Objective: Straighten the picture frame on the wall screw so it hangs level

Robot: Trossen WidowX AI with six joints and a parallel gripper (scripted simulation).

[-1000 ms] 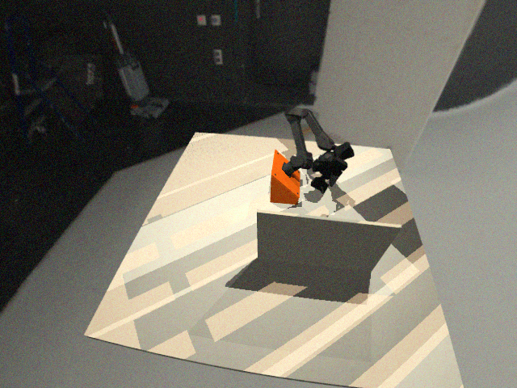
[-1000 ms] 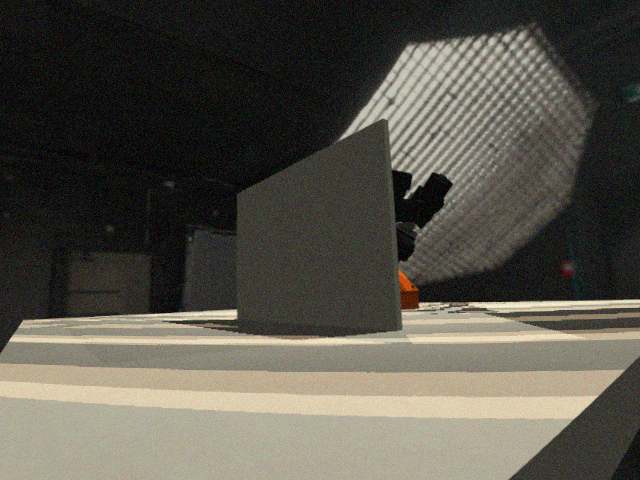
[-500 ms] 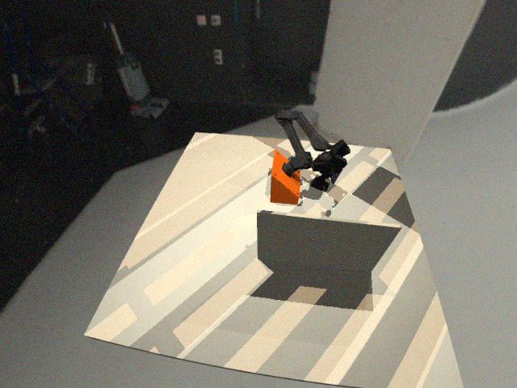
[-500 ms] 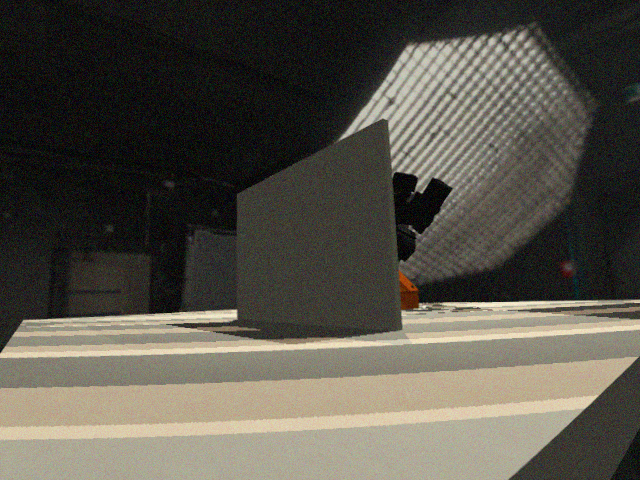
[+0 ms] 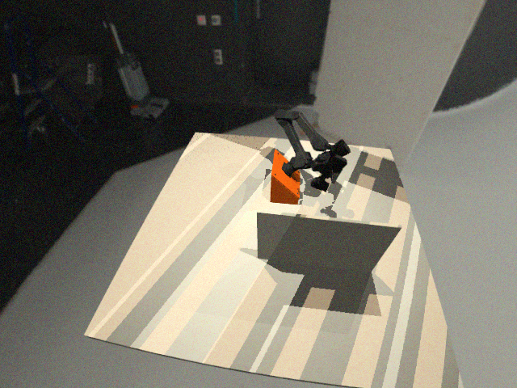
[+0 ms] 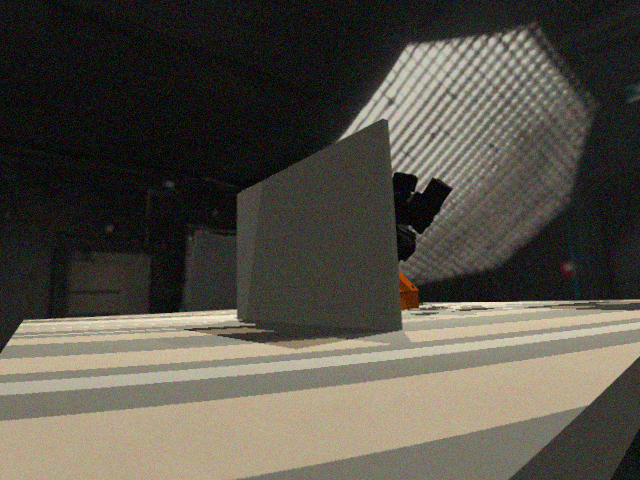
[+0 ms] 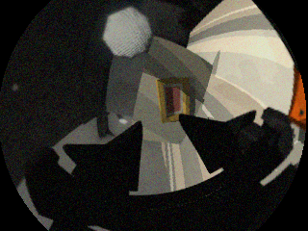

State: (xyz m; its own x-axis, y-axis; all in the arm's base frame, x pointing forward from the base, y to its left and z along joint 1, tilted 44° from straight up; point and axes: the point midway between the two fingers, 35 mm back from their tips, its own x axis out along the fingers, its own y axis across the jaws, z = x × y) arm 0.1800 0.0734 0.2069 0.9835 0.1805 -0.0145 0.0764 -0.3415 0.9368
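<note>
Right now the picture frame is 19 cm ahead of my gripper tip and 9 cm below it. Also, from my gripper tip: wall panel (20 cm ahead, 9 cm below).
</note>
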